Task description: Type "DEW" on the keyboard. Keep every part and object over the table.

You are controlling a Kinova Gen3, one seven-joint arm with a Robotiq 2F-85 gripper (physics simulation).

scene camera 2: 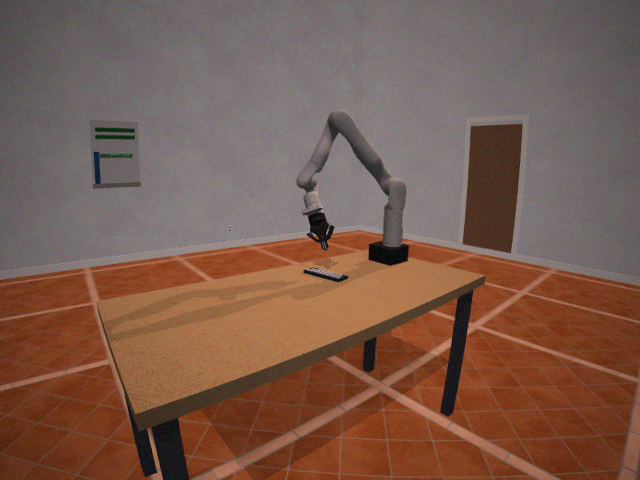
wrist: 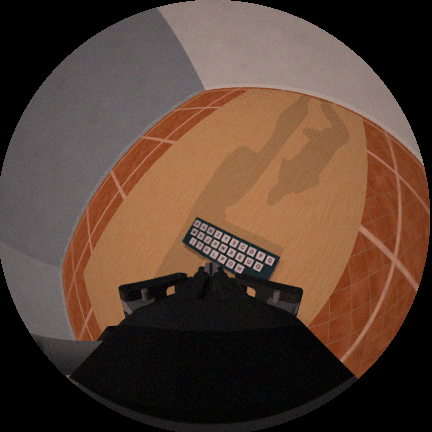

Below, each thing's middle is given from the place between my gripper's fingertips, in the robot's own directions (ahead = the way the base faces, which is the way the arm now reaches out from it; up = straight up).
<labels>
My hand is 3 cm short of the keyboard [wrist: 236, 255], 3 cm to the right of it and 9 cm above it.
</labels>
